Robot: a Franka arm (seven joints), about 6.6 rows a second.
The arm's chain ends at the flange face. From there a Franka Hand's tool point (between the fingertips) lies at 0.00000 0.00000 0.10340 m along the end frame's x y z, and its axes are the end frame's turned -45 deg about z.
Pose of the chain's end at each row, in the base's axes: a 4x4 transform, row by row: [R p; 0 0 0 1], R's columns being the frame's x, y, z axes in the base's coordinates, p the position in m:
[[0.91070, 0.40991, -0.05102, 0.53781], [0.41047, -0.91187, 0.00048, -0.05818], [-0.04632, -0.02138, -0.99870, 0.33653], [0, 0, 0, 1]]
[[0.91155, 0.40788, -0.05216, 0.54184], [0.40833, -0.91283, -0.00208, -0.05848], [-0.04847, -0.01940, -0.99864, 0.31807], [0, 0, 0, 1]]
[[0.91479, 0.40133, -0.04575, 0.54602], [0.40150, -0.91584, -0.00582, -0.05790], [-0.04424, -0.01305, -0.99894, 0.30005], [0, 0, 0, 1]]
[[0.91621, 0.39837, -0.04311, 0.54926], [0.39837, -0.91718, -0.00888, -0.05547], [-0.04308, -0.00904, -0.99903, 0.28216], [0, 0, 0, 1]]
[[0.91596, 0.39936, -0.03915, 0.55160], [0.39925, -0.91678, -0.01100, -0.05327], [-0.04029, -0.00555, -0.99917, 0.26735], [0, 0, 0, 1]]
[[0.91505, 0.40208, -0.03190, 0.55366], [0.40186, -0.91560, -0.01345, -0.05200], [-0.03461, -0.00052, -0.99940, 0.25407], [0, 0, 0, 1]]
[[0.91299, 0.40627, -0.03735, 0.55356], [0.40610, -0.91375, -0.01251, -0.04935], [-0.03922, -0.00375, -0.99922, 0.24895], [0, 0, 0, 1]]
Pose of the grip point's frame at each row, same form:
[[0.35411, 0.93381, -0.05102, 0.53253], [0.93504, -0.35454, 0.00048, -0.05813], [-0.01764, -0.04787, -0.99870, 0.23326], [0, 0, 0, 1]]
[[0.35615, 0.93298, -0.05216, 0.53645], [0.93420, -0.35674, -0.00208, -0.05870], [-0.02056, -0.04799, -0.99864, 0.21481], [0, 0, 0, 1]]
[[0.36307, 0.93064, -0.04575, 0.54129], [0.93150, -0.36369, -0.00582, -0.05850], [-0.02205, -0.04051, -0.99894, 0.19676], [0, 0, 0, 1]]
[[0.36617, 0.92955, -0.04311, 0.54480], [0.93023, -0.36685, -0.00888, -0.05639], [-0.02407, -0.03685, -0.99903, 0.17886], [0, 0, 0, 1]]
[[0.36529, 0.93007, -0.03915, 0.54755], [0.93057, -0.36595, -0.01100, -0.05441], [-0.02456, -0.03241, -0.99917, 0.16404], [0, 0, 0, 1]]
[[0.36272, 0.93135, -0.03190, 0.55036], [0.93158, -0.36327, -0.01345, -0.05339], [-0.02411, -0.02484, -0.99940, 0.15073], [0, 0, 0, 1]]
[[0.35831, 0.93286, -0.03735, 0.54970], [0.93327, -0.35896, -0.01251, -0.05064], [-0.02508, -0.03038, -0.99922, 0.14563], [0, 0, 0, 1]]

